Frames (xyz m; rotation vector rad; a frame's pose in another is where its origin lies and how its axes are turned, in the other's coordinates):
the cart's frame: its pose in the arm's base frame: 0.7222 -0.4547 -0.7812 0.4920 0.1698 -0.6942
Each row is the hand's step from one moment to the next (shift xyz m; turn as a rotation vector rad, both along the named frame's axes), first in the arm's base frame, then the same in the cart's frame.
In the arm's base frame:
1: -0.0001 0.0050 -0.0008 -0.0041 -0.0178 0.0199
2: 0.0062 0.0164 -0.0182 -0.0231 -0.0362 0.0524
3: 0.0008 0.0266 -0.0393 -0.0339 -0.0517 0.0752
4: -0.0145 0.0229 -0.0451 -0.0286 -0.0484 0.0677
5: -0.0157 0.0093 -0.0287 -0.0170 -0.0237 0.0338
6: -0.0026 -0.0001 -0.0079 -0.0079 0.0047 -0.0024
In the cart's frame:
1: -0.0027 0.0029 -0.0031 0.0009 -0.0069 0.0261
2: 0.0010 0.0080 -0.0240 -0.0131 -0.0191 0.0637
3: -0.0024 0.0033 -0.0473 -0.0195 -0.0278 0.0912
4: -0.0101 -0.0113 -0.0504 -0.0151 -0.0250 0.0830
5: -0.0084 -0.0149 -0.0294 -0.0099 -0.0139 0.0413
6: 0.0005 -0.0047 -0.0068 -0.0079 -0.0029 -0.0043

